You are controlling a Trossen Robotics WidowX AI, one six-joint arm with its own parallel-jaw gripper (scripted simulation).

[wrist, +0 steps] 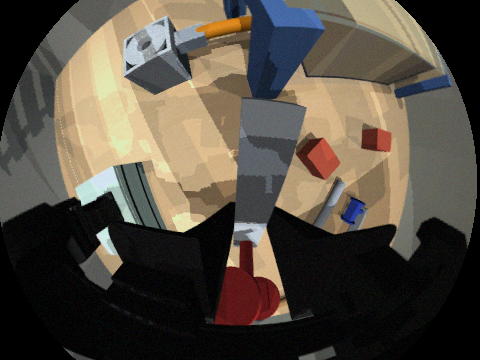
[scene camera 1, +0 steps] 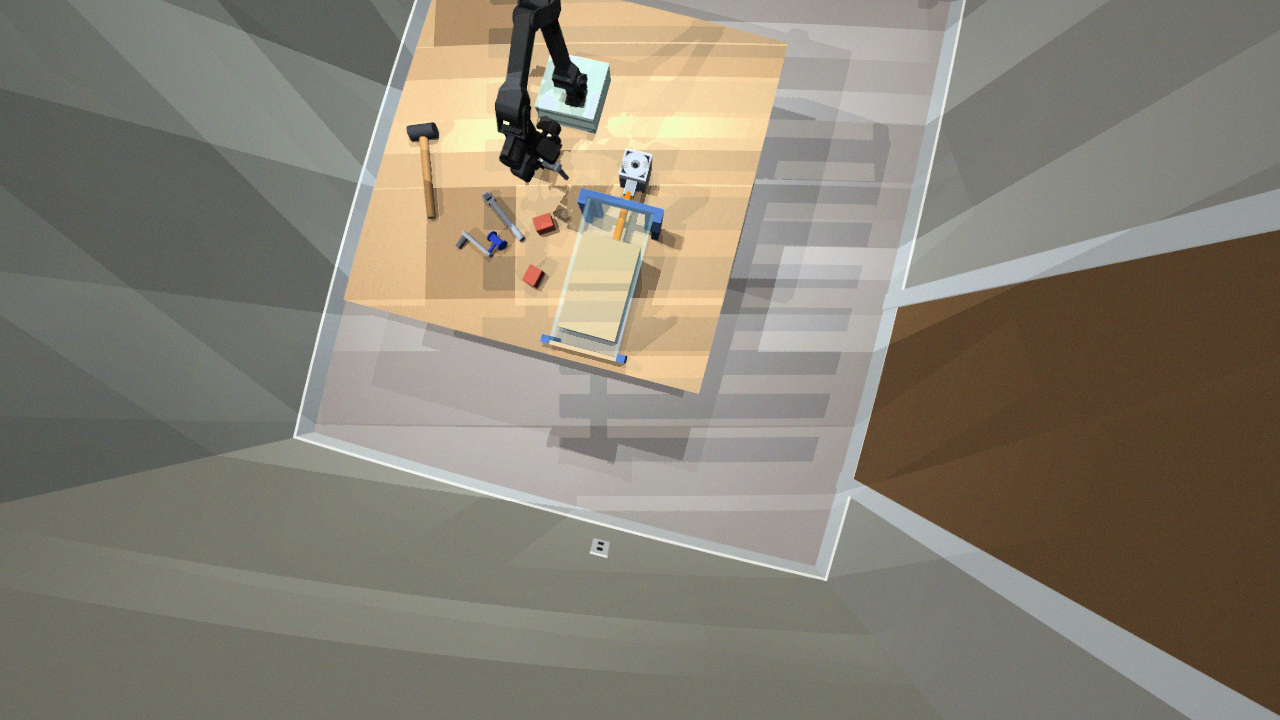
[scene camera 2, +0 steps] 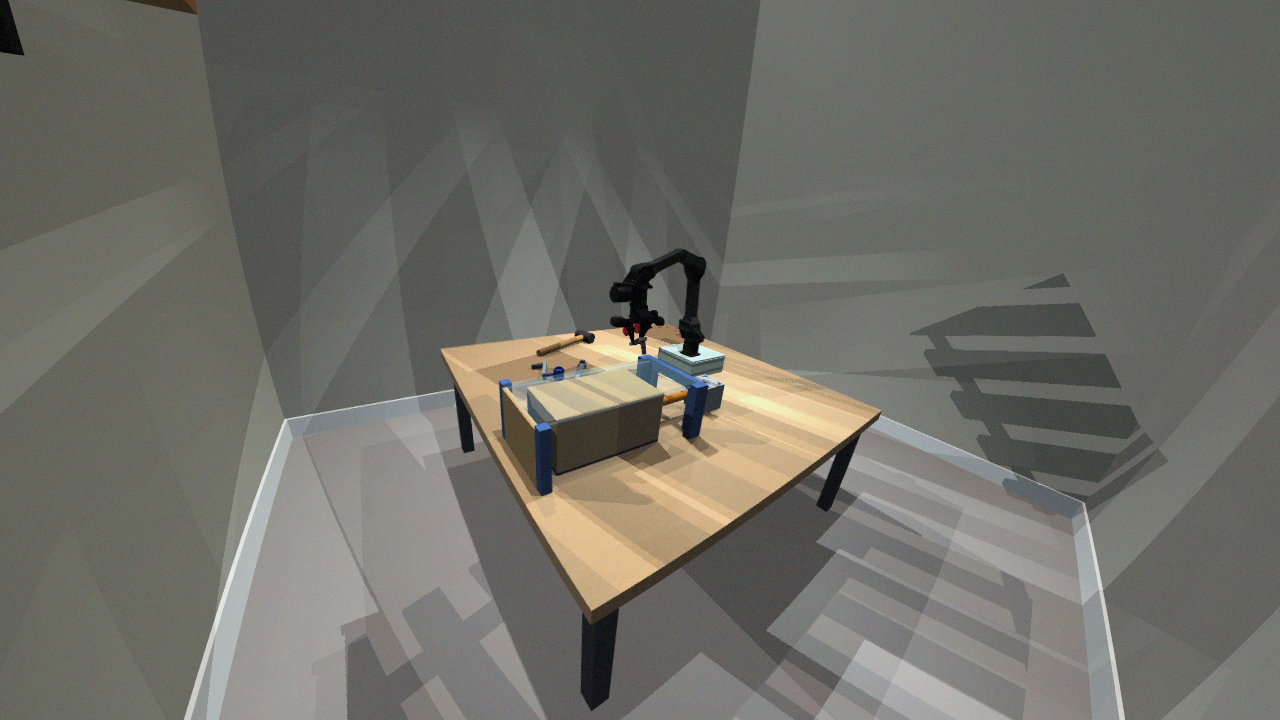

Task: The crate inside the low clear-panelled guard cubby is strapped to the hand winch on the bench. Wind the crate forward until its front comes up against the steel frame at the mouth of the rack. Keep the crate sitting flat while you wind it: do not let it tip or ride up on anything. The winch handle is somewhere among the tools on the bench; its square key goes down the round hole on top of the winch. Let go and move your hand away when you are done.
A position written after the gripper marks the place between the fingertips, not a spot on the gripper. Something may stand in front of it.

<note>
In view: the gripper [scene camera 1: 544, 164], a hammer [scene camera 1: 420, 132], a winch handle [wrist: 269, 129], a grey winch [scene camera 1: 631, 158] and a clear-panelled cubby [scene camera 2: 558, 426].
The gripper is seen too in the wrist view [wrist: 250, 208] and in scene camera 2 [scene camera 2: 636, 344]. The grey winch is seen too in the wrist view [wrist: 151, 60]. The clear-panelled cubby also shows in the wrist view [wrist: 370, 50] and in scene camera 1 [scene camera 1: 602, 278].
</note>
